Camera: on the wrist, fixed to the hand. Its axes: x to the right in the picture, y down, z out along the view.
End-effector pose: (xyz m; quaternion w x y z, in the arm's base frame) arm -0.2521 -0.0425 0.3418 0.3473 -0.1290 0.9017 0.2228
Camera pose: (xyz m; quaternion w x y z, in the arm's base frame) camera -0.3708 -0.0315 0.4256 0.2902 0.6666 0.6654 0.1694
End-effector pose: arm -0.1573 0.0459 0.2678 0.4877 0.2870 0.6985 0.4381
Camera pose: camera -0.2790 0.0670 0.3451 0.0843 0.8800 0.2782 0.3756
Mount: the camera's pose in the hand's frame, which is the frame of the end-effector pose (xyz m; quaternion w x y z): 0.0280 0.0817 -0.1174 0.6526 0.2645 -0.2009 0.6811
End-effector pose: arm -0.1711 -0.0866 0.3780 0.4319 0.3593 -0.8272 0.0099
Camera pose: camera -0.1476 -0.0041 0.4958 0.0139 -0.2127 -0.8687 0.4472
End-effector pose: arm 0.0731 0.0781 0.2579 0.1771 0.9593 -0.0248 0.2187
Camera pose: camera 0.0399 0.0436 0.3956 0.2921 -0.6999 0.6472 -0.0772
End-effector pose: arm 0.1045 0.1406 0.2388 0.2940 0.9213 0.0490 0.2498
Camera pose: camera 0.0668 0.1408 0.3796 0.2121 -0.7625 0.5885 -0.1652
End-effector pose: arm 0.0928 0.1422 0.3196 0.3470 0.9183 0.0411 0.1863
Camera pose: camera 0.0709 0.1592 0.4627 0.1351 -0.7564 0.6190 -0.1625
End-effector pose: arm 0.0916 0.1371 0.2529 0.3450 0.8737 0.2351 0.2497
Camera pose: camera 0.0622 0.1572 0.3942 0.1288 -0.8717 0.4449 -0.1602
